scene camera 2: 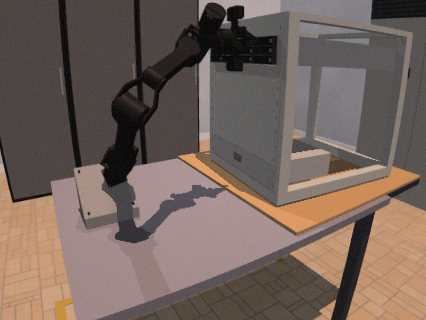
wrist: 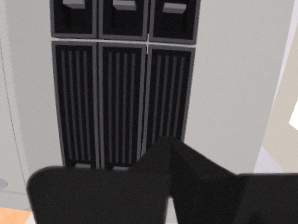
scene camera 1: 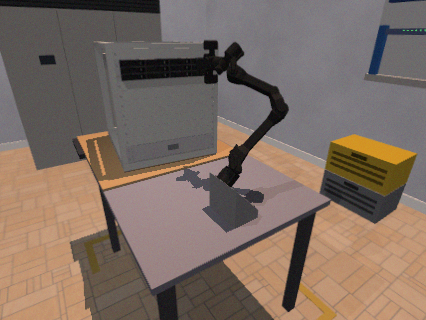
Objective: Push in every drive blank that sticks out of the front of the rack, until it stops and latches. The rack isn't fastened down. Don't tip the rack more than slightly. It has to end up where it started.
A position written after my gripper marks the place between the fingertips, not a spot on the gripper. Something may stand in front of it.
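My gripper [scene camera 2: 259, 40], also in the wrist view [wrist: 166, 143]. Grey open-frame rack [scene camera 1: 159, 121], wrist view too [wrist: 238, 58]. Orange board [scene camera 1: 100, 153]. Drive blank [wrist: 75, 63]. Drive blank [wrist: 122, 66]. Drive blank [wrist: 169, 75].
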